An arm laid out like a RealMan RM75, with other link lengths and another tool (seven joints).
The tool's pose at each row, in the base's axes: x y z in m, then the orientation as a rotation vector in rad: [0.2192, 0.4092, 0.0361, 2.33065, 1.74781, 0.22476]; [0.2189, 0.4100, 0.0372, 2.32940, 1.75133, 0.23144]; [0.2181, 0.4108, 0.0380, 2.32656, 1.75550, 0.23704]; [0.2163, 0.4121, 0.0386, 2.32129, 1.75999, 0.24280]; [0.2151, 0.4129, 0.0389, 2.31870, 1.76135, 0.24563]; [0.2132, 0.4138, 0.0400, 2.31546, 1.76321, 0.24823]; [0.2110, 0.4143, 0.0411, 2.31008, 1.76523, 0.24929]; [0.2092, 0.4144, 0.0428, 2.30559, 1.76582, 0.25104]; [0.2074, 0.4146, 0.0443, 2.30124, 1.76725, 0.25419]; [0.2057, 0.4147, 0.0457, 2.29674, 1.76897, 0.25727]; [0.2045, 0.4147, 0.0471, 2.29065, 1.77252, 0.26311]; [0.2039, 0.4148, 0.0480, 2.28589, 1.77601, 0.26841]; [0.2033, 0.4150, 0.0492, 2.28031, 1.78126, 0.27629]
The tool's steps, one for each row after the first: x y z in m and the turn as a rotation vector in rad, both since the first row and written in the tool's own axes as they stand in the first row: [0.0007, -0.0002, -0.0012, -0.00141, 0.00483, -0.00179]; [0.0012, -0.0009, -0.0022, -0.00316, 0.00869, -0.00472]; [0.0019, -0.0028, -0.0034, -0.00640, 0.01184, -0.00891]; [0.0024, -0.0041, -0.0040, -0.00841, 0.01306, -0.01056]; [0.0027, -0.0058, -0.0057, -0.01051, 0.01409, -0.01277]; [0.0025, -0.0076, -0.0073, -0.01342, 0.01347, -0.01618]; [0.0021, -0.0089, -0.0094, -0.01670, 0.01303, -0.01842]; [0.0018, -0.0102, -0.0113, -0.01993, 0.01380, -0.02090]; [0.0014, -0.0114, -0.0131, -0.02309, 0.01461, -0.02360]; [0.0010, -0.0122, -0.0148, -0.02730, 0.01720, -0.02772]; [0.0010, -0.0125, -0.0158, -0.03047, 0.01996, -0.03124]; [0.0010, -0.0128, -0.0171, -0.03414, 0.02468, -0.03580]
